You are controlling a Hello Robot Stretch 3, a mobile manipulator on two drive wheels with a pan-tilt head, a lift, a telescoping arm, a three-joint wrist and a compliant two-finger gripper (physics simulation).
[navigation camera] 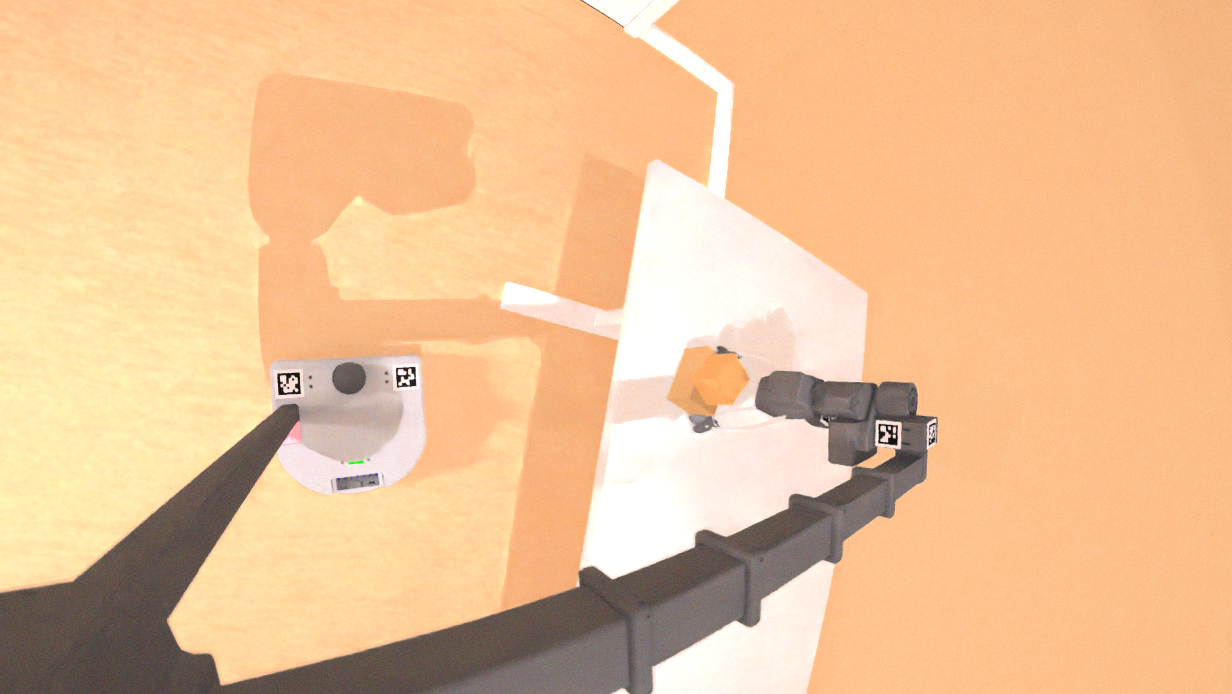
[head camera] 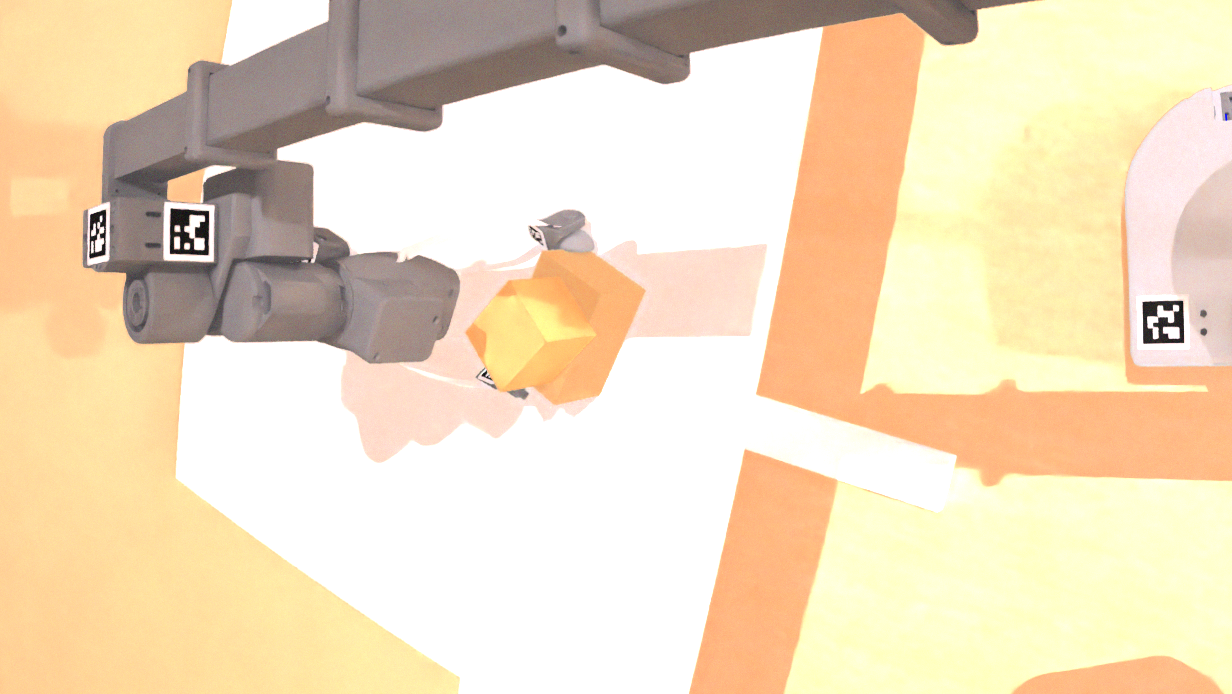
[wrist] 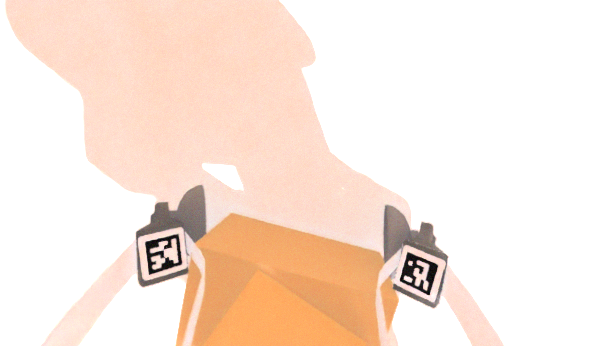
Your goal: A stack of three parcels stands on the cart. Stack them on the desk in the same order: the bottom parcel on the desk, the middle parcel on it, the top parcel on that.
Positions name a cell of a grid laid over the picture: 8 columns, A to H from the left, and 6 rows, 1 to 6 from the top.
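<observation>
The spots on the white desk (navigation camera: E3) and the dark orange parcel (navigation camera: E4) are 22 cm apart. There's a light orange parcel (navigation camera: E4) that's 62 cm from the lens, and the dark orange parcel is 66 cm from the lens. The gripper (navigation camera: E4) is 74 cm from the lens, and for the white desk it's 76 cm from the lens.
</observation>
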